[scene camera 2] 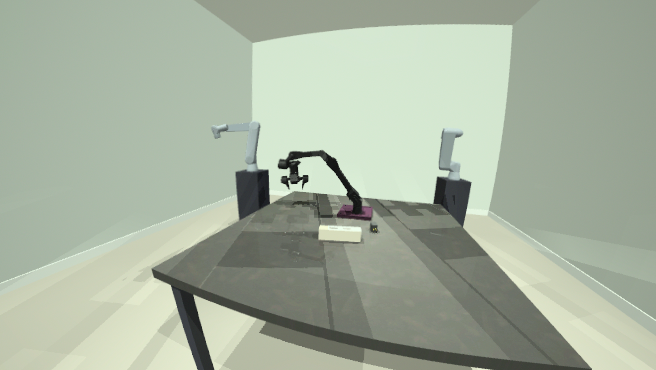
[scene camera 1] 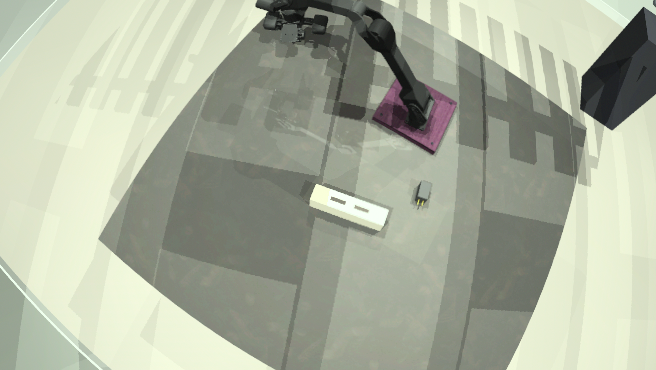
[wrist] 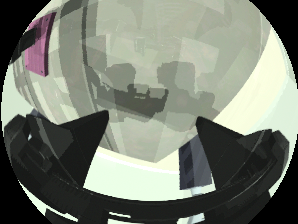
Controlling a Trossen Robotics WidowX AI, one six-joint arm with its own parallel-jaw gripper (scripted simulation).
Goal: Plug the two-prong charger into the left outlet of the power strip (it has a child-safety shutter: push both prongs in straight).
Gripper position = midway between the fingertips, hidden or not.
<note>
The gripper [scene camera 1: 298,31] is open, with nothing in its grasp.
The gripper shows as well in the wrist view [wrist: 153,118].
</note>
